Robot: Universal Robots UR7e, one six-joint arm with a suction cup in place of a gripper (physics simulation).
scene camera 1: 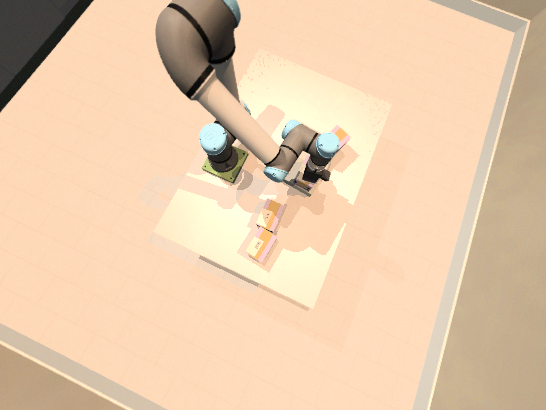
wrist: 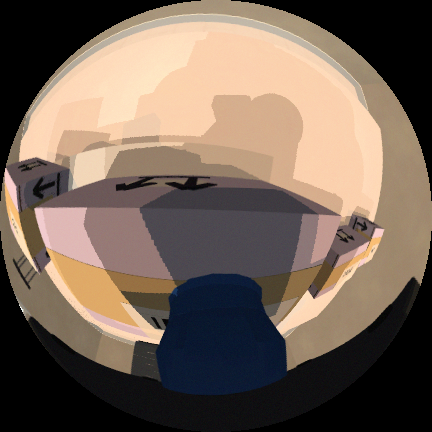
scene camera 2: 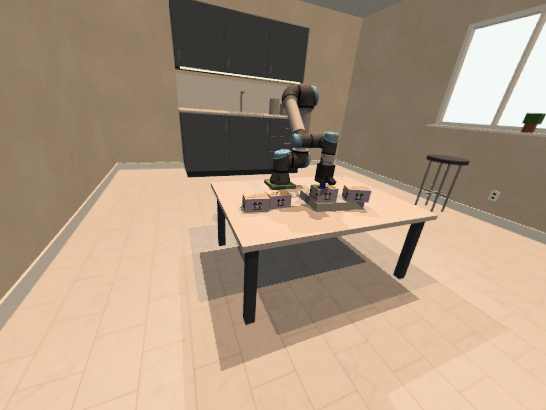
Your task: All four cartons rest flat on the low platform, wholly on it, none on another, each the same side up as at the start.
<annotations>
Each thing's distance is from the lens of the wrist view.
my suction cup (wrist: 218,339): 0.03 m
low platform (wrist: 145,158): 0.11 m
The marked spots on the low platform and my suction cup are 0.11 m apart.
</annotations>
